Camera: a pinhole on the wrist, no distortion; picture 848 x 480 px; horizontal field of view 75.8 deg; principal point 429.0 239.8 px. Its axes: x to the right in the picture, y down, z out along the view. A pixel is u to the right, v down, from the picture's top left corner.
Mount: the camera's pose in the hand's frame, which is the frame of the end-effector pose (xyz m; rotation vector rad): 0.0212 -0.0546 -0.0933 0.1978 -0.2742 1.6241
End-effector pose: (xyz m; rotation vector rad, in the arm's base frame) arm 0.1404 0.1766 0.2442 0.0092 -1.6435 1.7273
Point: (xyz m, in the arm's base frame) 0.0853 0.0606 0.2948
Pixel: 673 238
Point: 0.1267 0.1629 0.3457
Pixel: 470 89
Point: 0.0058 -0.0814 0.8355
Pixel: 177 17
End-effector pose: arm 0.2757 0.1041 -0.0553 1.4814 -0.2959 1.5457
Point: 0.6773 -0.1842 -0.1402
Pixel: 477 367
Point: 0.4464 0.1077 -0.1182
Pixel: 331 344
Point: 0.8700 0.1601 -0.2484
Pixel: 61 310
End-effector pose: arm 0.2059 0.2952 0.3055 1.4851 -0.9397 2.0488
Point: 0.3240 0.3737 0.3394
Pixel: 243 354
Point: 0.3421 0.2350 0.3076
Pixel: 606 360
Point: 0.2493 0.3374 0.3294
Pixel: 539 296
